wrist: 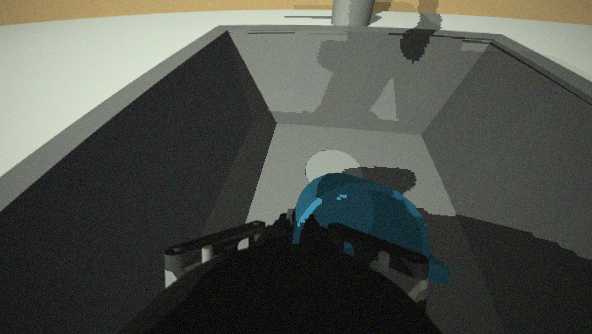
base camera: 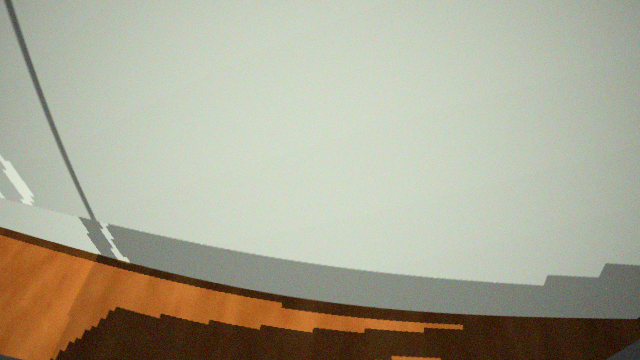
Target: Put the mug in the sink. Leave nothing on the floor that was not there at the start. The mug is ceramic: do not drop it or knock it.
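Places are measured from the arm's base along level axes (x ahead, y left, z up), in metres.
Pixels of known places: gripper, fingertip midpoint: (wrist: 297, 218).
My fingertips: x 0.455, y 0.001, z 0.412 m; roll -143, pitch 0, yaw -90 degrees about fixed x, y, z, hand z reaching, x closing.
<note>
Ahead of a thing's pixels: the offset from my fingertips to its top centre. "*": to the spot under its first point. Level surfaces: height alone.
The blue mug {dx -0.017, dy -0.058, dz +0.075 m} (wrist: 370, 205) is in the lower middle of the wrist view, with its curved side up and a part sticking out at the lower right. My gripper (wrist: 297, 218) is shut on the mug's wall at its left edge. Both are over or inside the grey sink (wrist: 125, 155), between its side walls. The mug's lower side is hidden, so I cannot tell if it touches the sink's bottom. The mug and gripper do not show in the base camera view.
A pale round drain (wrist: 325, 162) lies on the sink's bottom beyond the mug. A grey faucet base (wrist: 352, 12) stands behind the far rim. Pale counter {dz +0.102 m} (wrist: 65, 75) surrounds the basin. In the base camera view a pale cabinet front {* dx -0.229, dy -0.031, dz -0.551 m} (base camera: 350, 125) rises close ahead over the wooden floor {dz -0.808 m} (base camera: 35, 280).
</note>
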